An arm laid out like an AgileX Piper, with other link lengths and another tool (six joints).
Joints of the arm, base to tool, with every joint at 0 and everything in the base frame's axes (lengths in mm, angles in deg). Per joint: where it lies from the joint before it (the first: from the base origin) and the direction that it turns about. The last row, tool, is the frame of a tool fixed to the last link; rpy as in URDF.
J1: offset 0 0 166.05 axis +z
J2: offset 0 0 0 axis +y
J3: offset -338.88 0 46.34 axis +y
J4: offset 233.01 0 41.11 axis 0.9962 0 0.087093
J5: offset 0 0 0 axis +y
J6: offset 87.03 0 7.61 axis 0.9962 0 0.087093
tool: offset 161.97 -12 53.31 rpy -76.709 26.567 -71.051
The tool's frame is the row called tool.
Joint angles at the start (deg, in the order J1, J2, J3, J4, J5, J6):
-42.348 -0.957 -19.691 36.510 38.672 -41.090
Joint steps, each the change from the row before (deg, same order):
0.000 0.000 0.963 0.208 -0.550 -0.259
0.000 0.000 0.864 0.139 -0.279 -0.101
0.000 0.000 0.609 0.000 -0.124 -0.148
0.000 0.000 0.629 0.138 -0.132 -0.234
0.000 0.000 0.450 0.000 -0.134 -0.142
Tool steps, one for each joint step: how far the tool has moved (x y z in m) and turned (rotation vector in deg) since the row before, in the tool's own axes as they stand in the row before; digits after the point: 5 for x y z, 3 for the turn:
0.00371 0.00396 0.00159 -0.211 0.267 0.324
0.00336 0.00452 0.00154 -0.375 0.227 0.435
0.00247 0.00358 0.00112 -0.385 0.204 0.178
0.00221 0.00360 0.00122 -0.369 0.129 0.205
0.00183 0.00248 0.00080 -0.253 0.159 0.089

